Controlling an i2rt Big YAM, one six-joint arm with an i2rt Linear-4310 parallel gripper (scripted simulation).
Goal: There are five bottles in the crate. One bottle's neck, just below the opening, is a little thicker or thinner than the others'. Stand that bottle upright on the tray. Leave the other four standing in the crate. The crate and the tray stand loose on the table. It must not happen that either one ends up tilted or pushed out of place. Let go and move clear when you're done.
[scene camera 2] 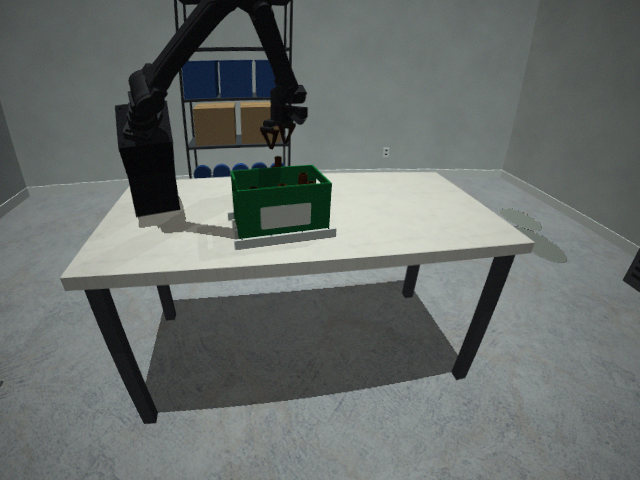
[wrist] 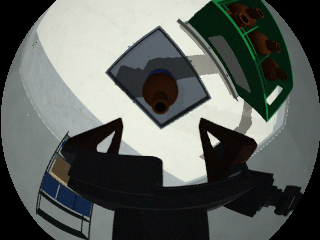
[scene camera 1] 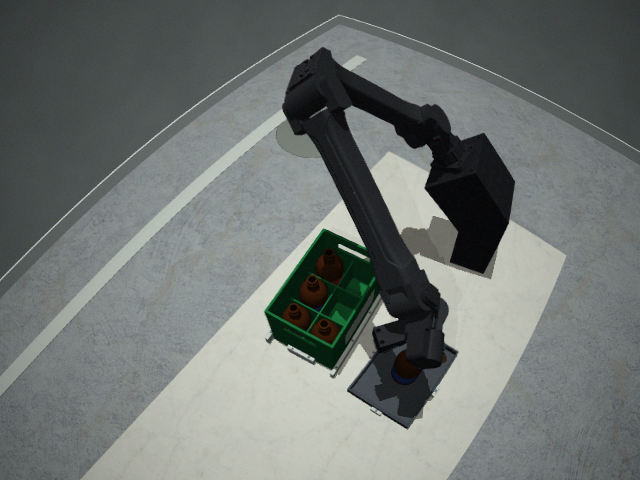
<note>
In view: the gripper [wrist: 161, 122], a bottle [wrist: 160, 86], a tray [scene camera 1: 375, 383], a crate [scene camera 1: 358, 273] and a bottle [scene camera 1: 315, 294].
The tray also shows in the wrist view [wrist: 156, 49]. The crate shows as well in scene camera 2 [scene camera 2: 269, 210].
</note>
